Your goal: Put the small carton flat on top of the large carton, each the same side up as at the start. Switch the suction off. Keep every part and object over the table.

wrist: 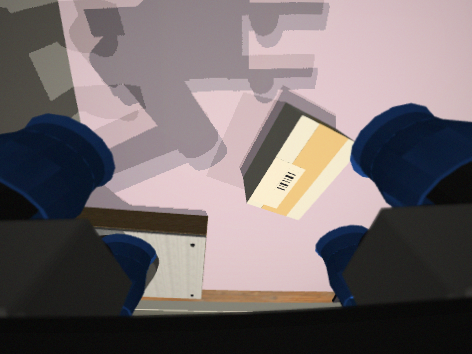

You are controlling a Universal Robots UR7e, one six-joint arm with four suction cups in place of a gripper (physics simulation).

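Frame: origin at the arm's base, x ahead, y left, z up, level; centimetres.
Where they show: hand, its tool point: [234, 209].
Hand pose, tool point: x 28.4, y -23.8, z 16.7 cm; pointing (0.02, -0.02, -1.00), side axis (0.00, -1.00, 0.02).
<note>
After its pixels a point has its place.
The small carton [302, 167] @(x 21.9, y -33.7, z 2.0 cm) lies flat on the pink table, right of the wrist view's centre. Its cream top has an orange band and a barcode label, and a dark side shows on its left. It is turned at a slant, and its right corner meets the outline of the upper right cup. My gripper [235, 200] @(x 28.4, y -23.8, z 16.7 cm), with four blue suction cups around the view, is off and open, high above the table with no carton on it. A dark olive-grey surface at the upper left looks like part of the large carton [25, 85] @(x 33.4, y -2.2, z 1.9 cm); most of it is out of view.
A pale mounting plate [175, 265] @(x -3.5, y -10.5, z 0.1 cm) with a dark brown edge stands at the lower left, partly hidden by a cup. The pink table [265, 250] @(x -7.5, y -32.0, z -5.3 cm) ends at a wooden strip [270, 296] along the bottom. Broad arm shadows fall across the upper left and middle of the table.
</note>
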